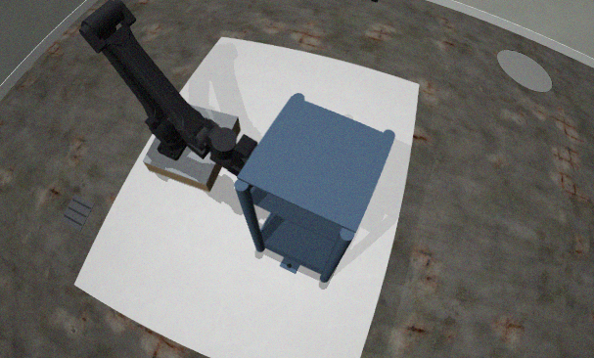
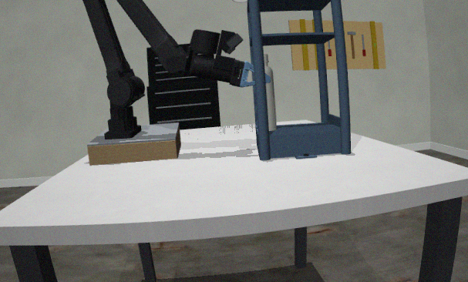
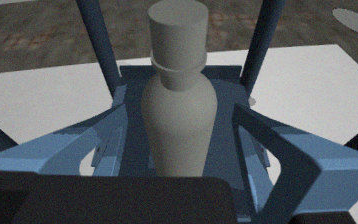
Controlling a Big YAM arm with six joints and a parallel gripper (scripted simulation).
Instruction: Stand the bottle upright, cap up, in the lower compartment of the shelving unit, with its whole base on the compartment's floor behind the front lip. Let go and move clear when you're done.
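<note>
Now: the blue shelving unit 8 cm ahead of my hand and 1 cm above it.
</note>
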